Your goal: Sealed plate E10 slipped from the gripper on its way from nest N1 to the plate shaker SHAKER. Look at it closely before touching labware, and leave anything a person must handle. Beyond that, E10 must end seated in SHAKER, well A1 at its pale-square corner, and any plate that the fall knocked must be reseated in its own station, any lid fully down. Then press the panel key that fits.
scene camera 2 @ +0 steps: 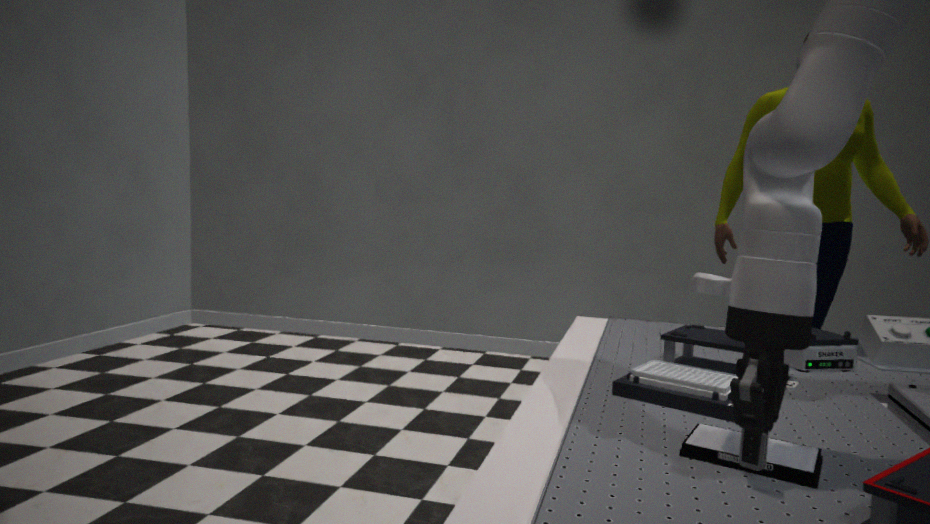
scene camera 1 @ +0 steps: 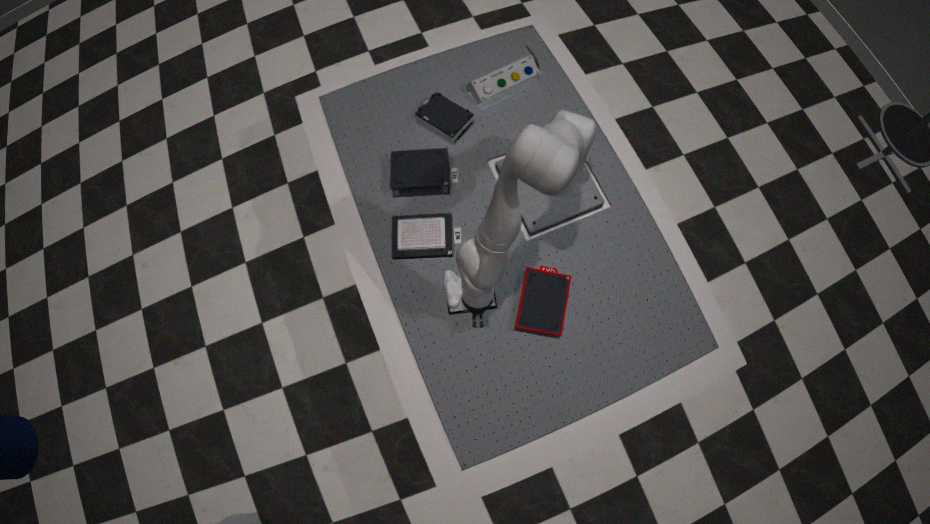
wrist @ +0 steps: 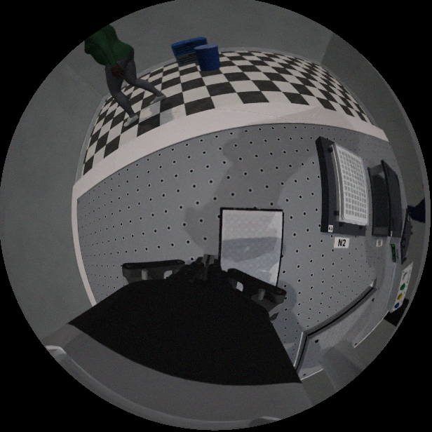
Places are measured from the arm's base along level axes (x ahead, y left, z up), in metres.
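Pixels of known places: gripper, fingertip midpoint: (scene camera 2: 751,467) (scene camera 1: 476,314).
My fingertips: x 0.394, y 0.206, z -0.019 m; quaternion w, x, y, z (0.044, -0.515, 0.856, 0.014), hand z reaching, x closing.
Observation:
For each thing: its middle in the pictures, then the offset to it from my fingertips. "spot": a spot on its surface instead.
- sealed plate at a spot on its surface: (scene camera 2: 712,437) (scene camera 1: 456,297) spot: 0.024 m ahead, 0.067 m right, 0.004 m up
- Nest N2 at the middle of its body: (scene camera 2: 685,387) (scene camera 1: 421,235) 0.021 m ahead, 0.264 m right, 0.005 m up
- pale plate at the middle of its body: (scene camera 2: 686,375) (scene camera 1: 421,233) 0.021 m ahead, 0.264 m right, 0.022 m up
- Nest N1 at the middle of its body: (scene camera 2: 722,353) (scene camera 1: 420,172) 0.062 m back, 0.431 m right, 0.021 m up
- SHAKER at a spot on its surface: (scene camera 2: 829,354) spot: 0.237 m back, 0.495 m right, 0.020 m up
- key panel at the middle of its body: (scene camera 1: 504,79) 0.439 m back, 0.593 m right, 0.031 m up
- red-edged dark station at the middle of its body: (scene camera 1: 543,302) 0.163 m back, 0.061 m left, 0.012 m up
A sealed plate (scene camera 1: 458,307) (scene camera 2: 712,437) (wrist: 251,230) with a pale top and black sides lies flat on the table; its side label is partly hidden. My gripper (scene camera 1: 477,323) (scene camera 2: 753,464) (wrist: 208,261) is shut and empty, pointing down at the plate's labelled side; contact is unclear. Nest N2 (scene camera 1: 421,255) (scene camera 2: 670,400) (wrist: 328,200) holds a pale plate (scene camera 1: 421,233) (scene camera 2: 683,377) (wrist: 351,185); I cannot tell if it is fully seated. Nest N1 (scene camera 1: 419,167) has a raised dark top. SHAKER (scene camera 1: 444,117) (scene camera 2: 829,354) shows a green display. The key panel (scene camera 1: 479,89) (scene camera 2: 901,331) has white, green, yellow and blue keys.
A red-edged dark station (scene camera 1: 543,302) (scene camera 2: 911,484) stands beside the sealed plate. A grey slab (scene camera 1: 562,211) (wrist: 345,317) lies under the arm in the scene camera 1 view. A person in yellow (scene camera 2: 833,188) stands behind the arm; a person in green (wrist: 111,49) is beyond the table edge.

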